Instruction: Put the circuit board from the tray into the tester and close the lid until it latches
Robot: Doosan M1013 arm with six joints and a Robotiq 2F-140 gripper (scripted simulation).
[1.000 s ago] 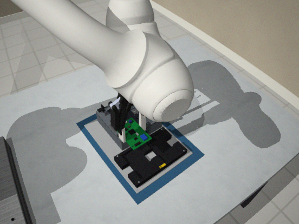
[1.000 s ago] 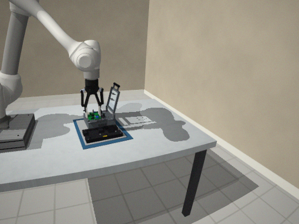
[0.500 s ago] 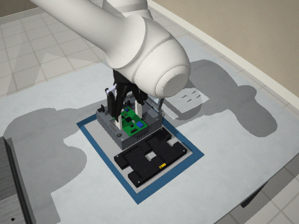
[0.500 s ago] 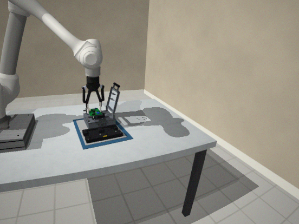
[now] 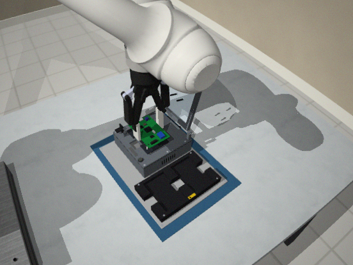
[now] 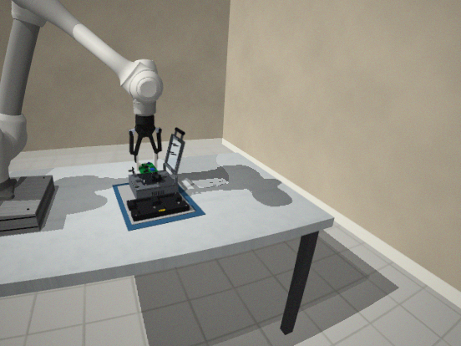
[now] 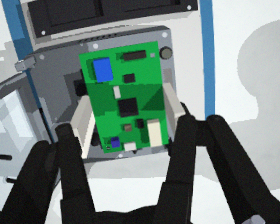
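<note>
My hand is 9 cm to the right of the latch hook, 6 cm above it and 4 cm past it. The rest, counted from my hand: green circuit board: 2 cm below; tester lid: 14 cm ahead, 3 cm above, 2 cm to the left.
</note>
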